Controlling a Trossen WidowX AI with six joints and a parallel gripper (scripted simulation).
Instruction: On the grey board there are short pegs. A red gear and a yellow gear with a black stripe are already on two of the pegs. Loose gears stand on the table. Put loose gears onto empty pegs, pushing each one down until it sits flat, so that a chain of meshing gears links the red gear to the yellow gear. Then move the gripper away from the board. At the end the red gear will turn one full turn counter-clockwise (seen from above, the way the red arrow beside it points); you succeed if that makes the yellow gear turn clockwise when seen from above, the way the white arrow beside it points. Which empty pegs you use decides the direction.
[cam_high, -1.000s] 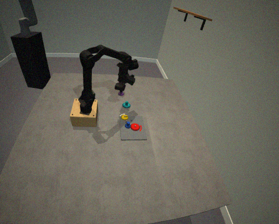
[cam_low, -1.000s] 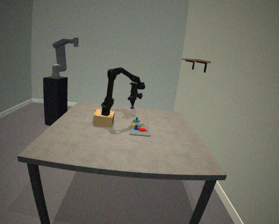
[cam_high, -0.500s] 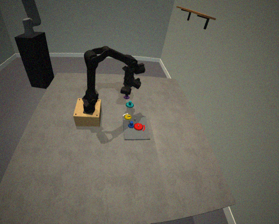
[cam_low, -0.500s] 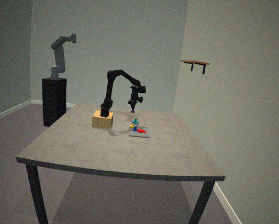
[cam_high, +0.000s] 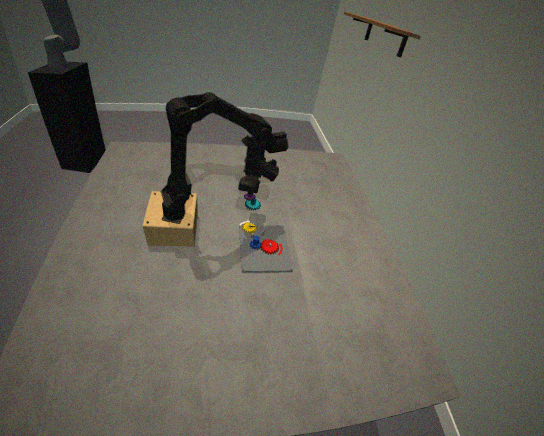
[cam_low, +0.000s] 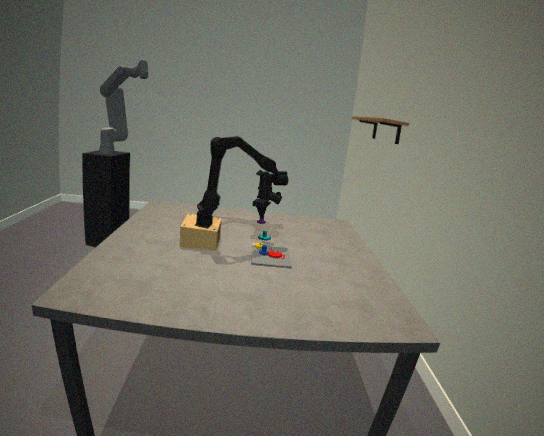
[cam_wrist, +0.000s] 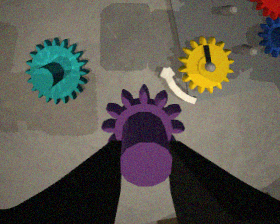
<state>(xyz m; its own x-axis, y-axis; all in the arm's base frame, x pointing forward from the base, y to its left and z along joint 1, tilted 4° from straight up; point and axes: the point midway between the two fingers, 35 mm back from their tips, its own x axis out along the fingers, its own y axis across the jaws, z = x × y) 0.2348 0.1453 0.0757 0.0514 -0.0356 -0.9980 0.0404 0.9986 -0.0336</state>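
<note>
My gripper tip is 14 cm to the left of the blue gear, 11 cm above it and 5 cm short of it. From my gripper tip the other things lie so: white arrow: 13 cm below, 4 cm to the right, 1 cm behind; then small purple gear: 1 cm below; then yellow gear: 12 cm below, 6 cm to the right, 2 cm ahead.
</note>
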